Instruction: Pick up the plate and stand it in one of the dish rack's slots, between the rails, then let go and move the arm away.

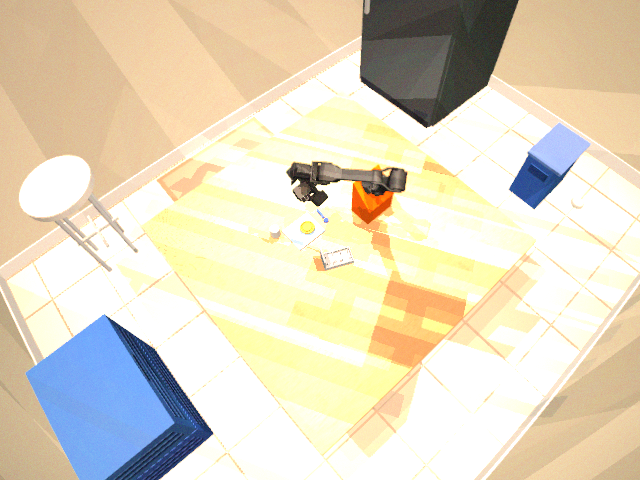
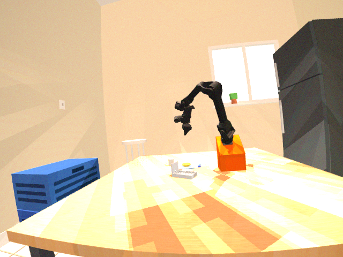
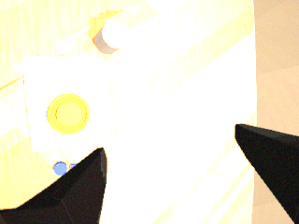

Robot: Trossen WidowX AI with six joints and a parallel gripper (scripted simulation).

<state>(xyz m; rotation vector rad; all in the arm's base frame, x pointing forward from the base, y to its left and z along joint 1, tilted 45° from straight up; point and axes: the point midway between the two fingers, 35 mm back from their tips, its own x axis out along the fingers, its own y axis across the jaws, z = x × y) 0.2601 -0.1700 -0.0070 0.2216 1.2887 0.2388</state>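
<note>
Right now my gripper tip is 3 cm to the right of the yellow plate and 23 cm above it. Round my gripper tip: small white cup (12 cm ahead, 5 cm to the right, 23 cm below); then blue spoon (9 cm behind, 4 cm to the left, 25 cm below); then grey dish rack (2 cm ahead, 24 cm to the left, 23 cm below).
</note>
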